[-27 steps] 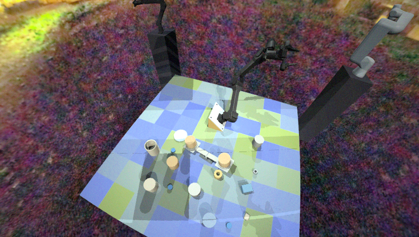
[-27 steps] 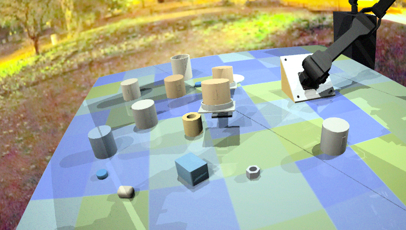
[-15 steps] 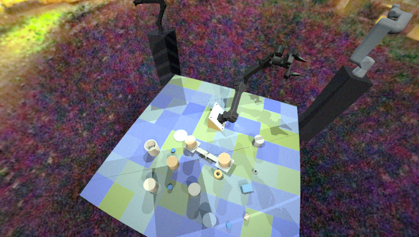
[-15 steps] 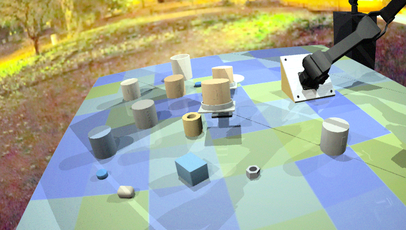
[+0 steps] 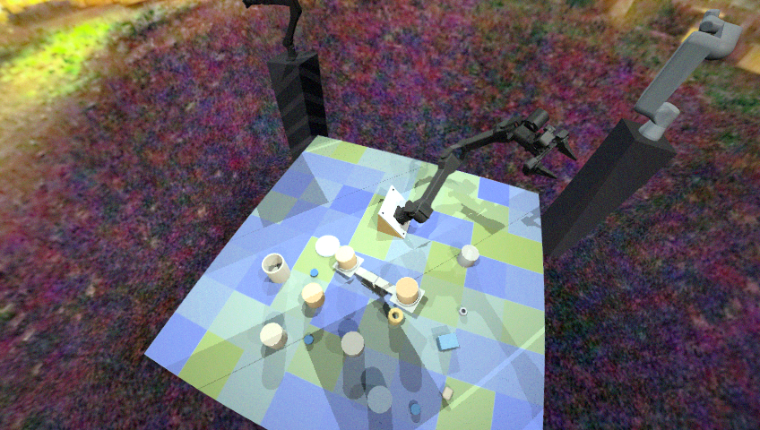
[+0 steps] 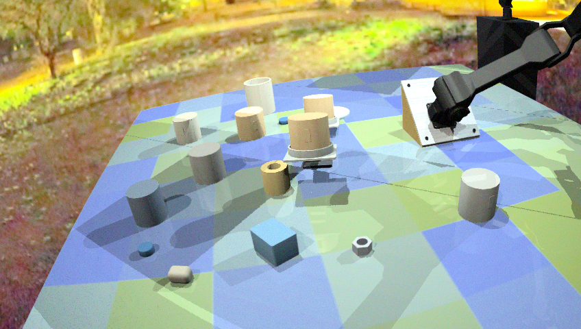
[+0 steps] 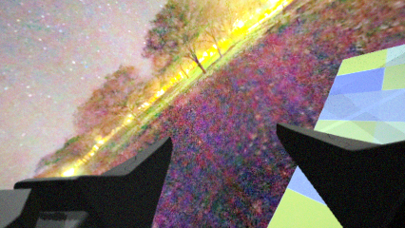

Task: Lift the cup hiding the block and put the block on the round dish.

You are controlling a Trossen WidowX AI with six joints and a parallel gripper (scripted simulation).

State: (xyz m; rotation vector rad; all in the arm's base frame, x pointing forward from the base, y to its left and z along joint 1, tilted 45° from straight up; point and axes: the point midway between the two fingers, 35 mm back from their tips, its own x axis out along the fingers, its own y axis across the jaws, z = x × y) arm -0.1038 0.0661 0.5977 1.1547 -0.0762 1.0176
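The teal block is 35 cm ahead of my gripper tip, 62 cm to the right of it and 39 cm below it. Round my gripper tip: nut: 39 cm ahead, 16 cm to the right, 42 cm below; then balance beam: 39 cm ahead, 49 cm to the right, 39 cm below; then tan tube: 49 cm ahead, 39 cm to the right, 41 cm below.
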